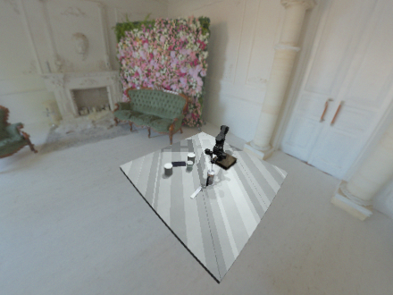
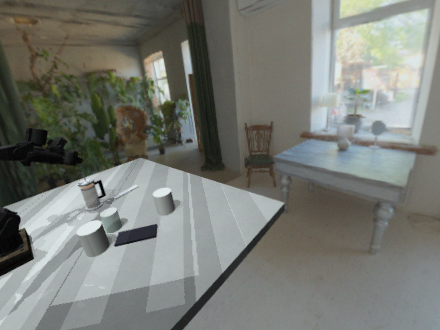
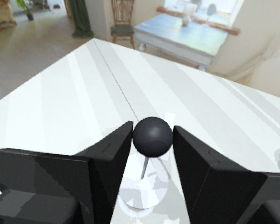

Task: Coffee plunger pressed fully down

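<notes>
The coffee press is 130 mm below my gripper tip and 10 mm ahead of it. Round my gripper tip: dark flat slab 410 mm to the right, 250 mm below, 30 mm behind; then white flat bar 250 mm below, 160 mm ahead, 30 mm to the right.
</notes>
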